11 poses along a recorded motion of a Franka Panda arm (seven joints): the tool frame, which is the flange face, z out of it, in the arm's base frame.
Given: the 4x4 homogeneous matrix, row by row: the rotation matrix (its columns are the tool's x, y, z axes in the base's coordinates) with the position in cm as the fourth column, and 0 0 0 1 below. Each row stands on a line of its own.
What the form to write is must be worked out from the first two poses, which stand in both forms.
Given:
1:
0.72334, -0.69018, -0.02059, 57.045
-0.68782, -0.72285, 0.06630, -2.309
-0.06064, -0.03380, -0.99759, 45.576
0, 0, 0, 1
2:
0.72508, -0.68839, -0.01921, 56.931
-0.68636, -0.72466, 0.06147, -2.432
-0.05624, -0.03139, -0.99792, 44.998
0, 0, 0, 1
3:
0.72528, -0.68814, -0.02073, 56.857
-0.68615, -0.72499, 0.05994, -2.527
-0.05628, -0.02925, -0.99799, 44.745
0, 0, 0, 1
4:
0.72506, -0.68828, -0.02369, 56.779
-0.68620, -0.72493, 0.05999, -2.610
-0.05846, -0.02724, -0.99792, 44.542
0, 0, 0, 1
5:
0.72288, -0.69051, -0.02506, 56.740
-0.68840, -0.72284, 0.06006, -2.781
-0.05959, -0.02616, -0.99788, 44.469
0, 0, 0, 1
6:
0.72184, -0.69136, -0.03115, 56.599
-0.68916, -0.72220, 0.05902, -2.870
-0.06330, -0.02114, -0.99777, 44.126
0, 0, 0, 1
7:
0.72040, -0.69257, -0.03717, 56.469
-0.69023, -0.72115, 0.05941, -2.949
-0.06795, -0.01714, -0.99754, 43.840
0, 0, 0, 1
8:
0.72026, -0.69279, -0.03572, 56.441
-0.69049, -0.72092, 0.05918, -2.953
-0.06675, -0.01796, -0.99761, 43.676
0, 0, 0, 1
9:
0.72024, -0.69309, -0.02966, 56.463
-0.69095, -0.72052, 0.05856, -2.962
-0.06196, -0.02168, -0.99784, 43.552
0, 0, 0, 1
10:
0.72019, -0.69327, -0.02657, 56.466
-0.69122, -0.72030, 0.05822, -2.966
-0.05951, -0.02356, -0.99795, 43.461
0, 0, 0, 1
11:
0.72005, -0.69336, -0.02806, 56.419
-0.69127, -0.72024, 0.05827, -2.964
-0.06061, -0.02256, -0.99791, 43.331
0, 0, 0, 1
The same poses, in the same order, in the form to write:
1:
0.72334, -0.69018, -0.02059, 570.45
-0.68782, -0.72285, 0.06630, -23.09
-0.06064, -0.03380, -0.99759, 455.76
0, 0, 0, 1

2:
0.72508, -0.68839, -0.01921, 569.31
-0.68636, -0.72466, 0.06147, -24.32
-0.05624, -0.03139, -0.99792, 449.98
0, 0, 0, 1

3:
0.72528, -0.68814, -0.02073, 568.57
-0.68615, -0.72499, 0.05994, -25.27
-0.05628, -0.02925, -0.99799, 447.45
0, 0, 0, 1

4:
0.72506, -0.68828, -0.02369, 567.79
-0.68620, -0.72493, 0.05999, -26.10
-0.05846, -0.02724, -0.99792, 445.42
0, 0, 0, 1

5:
0.72288, -0.69051, -0.02506, 567.40
-0.68840, -0.72284, 0.06006, -27.81
-0.05959, -0.02616, -0.99788, 444.69
0, 0, 0, 1

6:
0.72184, -0.69136, -0.03115, 565.99
-0.68916, -0.72220, 0.05902, -28.70
-0.06330, -0.02114, -0.99777, 441.26
0, 0, 0, 1

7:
0.72040, -0.69257, -0.03717, 564.69
-0.69023, -0.72115, 0.05941, -29.49
-0.06795, -0.01714, -0.99754, 438.40
0, 0, 0, 1

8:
0.72026, -0.69279, -0.03572, 564.41
-0.69049, -0.72092, 0.05918, -29.53
-0.06675, -0.01796, -0.99761, 436.76
0, 0, 0, 1

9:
0.72024, -0.69309, -0.02966, 564.63
-0.69095, -0.72052, 0.05856, -29.62
-0.06196, -0.02168, -0.99784, 435.52
0, 0, 0, 1

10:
0.72019, -0.69327, -0.02657, 564.66
-0.69122, -0.72030, 0.05822, -29.66
-0.05951, -0.02356, -0.99795, 434.61
0, 0, 0, 1

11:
0.72005, -0.69336, -0.02806, 564.19
-0.69127, -0.72024, 0.05827, -29.64
-0.06061, -0.02256, -0.99791, 433.31
0, 0, 0, 1

